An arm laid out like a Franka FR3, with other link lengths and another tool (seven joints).
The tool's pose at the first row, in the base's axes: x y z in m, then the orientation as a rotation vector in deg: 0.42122 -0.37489 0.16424 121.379 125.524 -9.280
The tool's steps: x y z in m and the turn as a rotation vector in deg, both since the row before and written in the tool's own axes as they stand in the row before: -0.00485 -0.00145 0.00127 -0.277 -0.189 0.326; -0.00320 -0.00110 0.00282 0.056 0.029 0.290; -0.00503 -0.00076 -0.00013 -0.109 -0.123 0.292; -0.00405 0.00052 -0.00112 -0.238 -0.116 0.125; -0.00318 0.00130 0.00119 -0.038 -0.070 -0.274; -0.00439 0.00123 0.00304 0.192 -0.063 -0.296; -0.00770 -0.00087 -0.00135 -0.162 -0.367 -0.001
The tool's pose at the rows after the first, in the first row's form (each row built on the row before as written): 0.41993 -0.37991 0.16367 121.478 124.957 -9.138; 0.41891 -0.38351 0.16134 121.829 124.676 -9.149; 0.41827 -0.38849 0.16218 122.012 124.247 -9.131; 0.41887 -0.39233 0.16386 121.955 123.956 -8.975; 0.42022 -0.39563 0.16314 121.610 124.204 -9.027; 0.42155 -0.40039 0.16077 121.366 124.566 -9.330; 0.42088 -0.40783 0.16324 121.081 124.304 -9.524
